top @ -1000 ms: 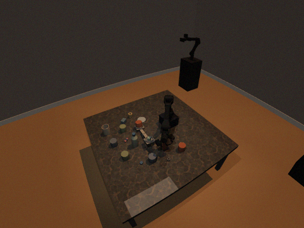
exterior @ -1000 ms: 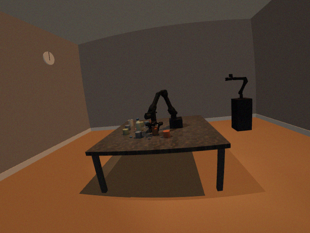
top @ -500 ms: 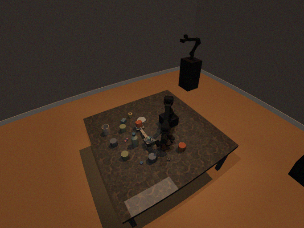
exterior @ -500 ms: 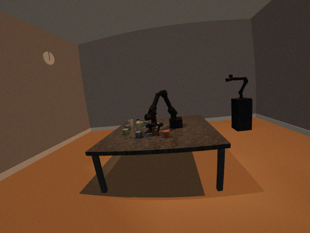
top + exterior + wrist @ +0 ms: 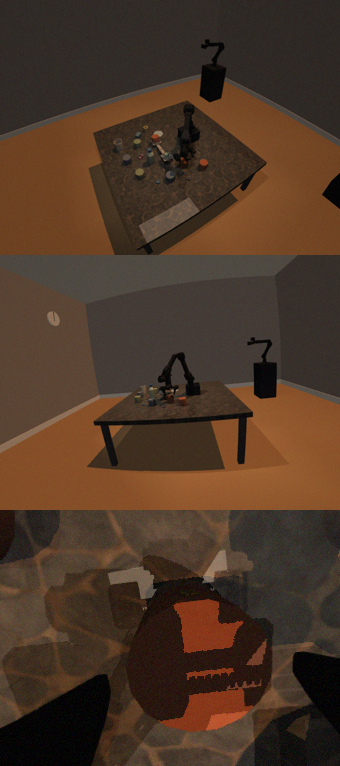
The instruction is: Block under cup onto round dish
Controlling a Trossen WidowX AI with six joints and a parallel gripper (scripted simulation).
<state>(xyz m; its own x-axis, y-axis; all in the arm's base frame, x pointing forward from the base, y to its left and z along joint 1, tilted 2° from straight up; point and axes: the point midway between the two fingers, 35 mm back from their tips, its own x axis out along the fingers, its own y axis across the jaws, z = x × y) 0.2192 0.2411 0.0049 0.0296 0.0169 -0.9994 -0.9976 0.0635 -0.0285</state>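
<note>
Right now my gripper tip is 48 cm to the left of the round blue-grey dish and 6 cm above it. The rest, counted from my gripper tip: white mug: 49 cm to the right, 43 cm ahead, 3 cm below; balance beam: 24 cm to the right, 10 cm ahead, 3 cm below; bottle: 23 cm ahead, 18 cm to the right, 4 cm above.
</note>
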